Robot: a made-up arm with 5 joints.
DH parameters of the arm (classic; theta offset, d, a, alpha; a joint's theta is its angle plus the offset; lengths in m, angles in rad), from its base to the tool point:
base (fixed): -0.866 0 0.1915 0
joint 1: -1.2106 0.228 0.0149 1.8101
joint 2: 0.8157 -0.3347 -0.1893 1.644
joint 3: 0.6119 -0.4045 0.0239 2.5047
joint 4: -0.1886 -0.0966 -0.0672 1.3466
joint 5: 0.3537 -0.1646 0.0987 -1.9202
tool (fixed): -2.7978 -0.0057 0 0
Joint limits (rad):
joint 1: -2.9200..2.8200
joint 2: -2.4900..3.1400
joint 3: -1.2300..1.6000
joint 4: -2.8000..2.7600
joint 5: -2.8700..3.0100
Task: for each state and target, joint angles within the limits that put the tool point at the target. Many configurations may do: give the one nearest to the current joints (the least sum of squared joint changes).
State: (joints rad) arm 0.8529 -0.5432 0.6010 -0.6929 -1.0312
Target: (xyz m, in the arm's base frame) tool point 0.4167 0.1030 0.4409
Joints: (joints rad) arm 0.0628 -0.6734 1.3764 -1.0906 -0.9934
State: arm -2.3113 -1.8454 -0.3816 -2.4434 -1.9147
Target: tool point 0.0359 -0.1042 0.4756
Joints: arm -2.0238 -1.4083 -0.3252 -2.1546 -1.9518
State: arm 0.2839 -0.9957 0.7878 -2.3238 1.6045
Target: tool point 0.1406 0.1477 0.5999
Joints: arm 0.4280 -0.6819 0.8531 -2.3158 1.6567
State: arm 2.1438 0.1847 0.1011 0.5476 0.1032
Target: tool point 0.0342 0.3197 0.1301
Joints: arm 1.8075 0.7832 -0.0270 0.7506 -0.0392
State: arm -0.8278 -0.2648 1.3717 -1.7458 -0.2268
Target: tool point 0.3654 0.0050 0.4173
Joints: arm -0.2469 -0.3775 0.5978 -1.1207 -0.3313
